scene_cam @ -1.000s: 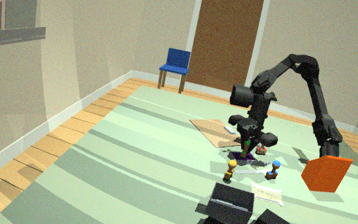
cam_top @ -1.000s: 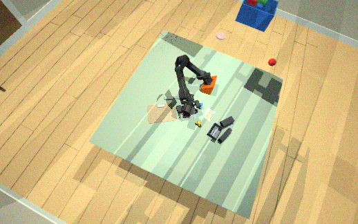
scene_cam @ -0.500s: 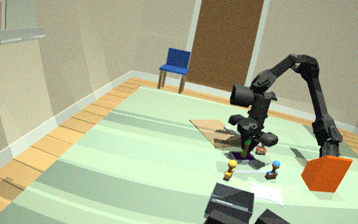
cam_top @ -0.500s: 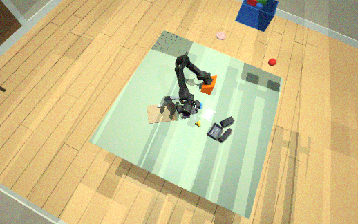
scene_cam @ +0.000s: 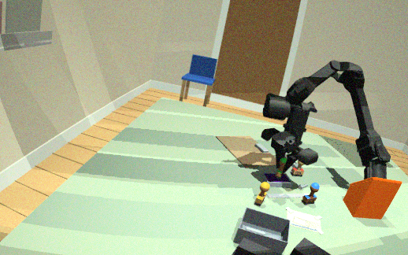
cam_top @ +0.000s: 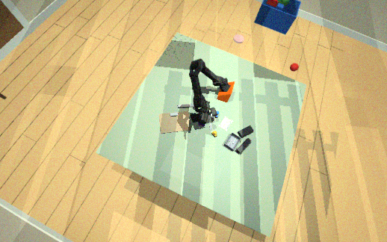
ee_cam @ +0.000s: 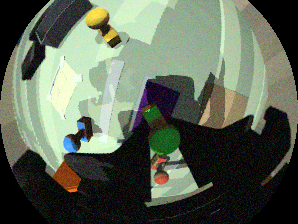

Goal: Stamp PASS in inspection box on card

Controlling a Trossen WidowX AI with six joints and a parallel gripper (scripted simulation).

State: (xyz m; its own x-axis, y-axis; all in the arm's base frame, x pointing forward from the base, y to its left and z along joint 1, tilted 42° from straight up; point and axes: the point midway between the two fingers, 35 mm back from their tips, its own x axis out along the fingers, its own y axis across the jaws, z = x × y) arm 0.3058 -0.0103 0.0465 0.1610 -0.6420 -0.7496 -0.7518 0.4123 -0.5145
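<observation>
My gripper tip is now 4 cm above the purple ink pad. From my gripper tip the other things lie so: blue-knobbed stamp 10 cm behind, 7 cm to the left, 2 cm below; then red-knobbed stamp 8 cm to the right, 7 cm behind, 2 cm below; then green-knobbed stamp right at my gripper tip.
</observation>
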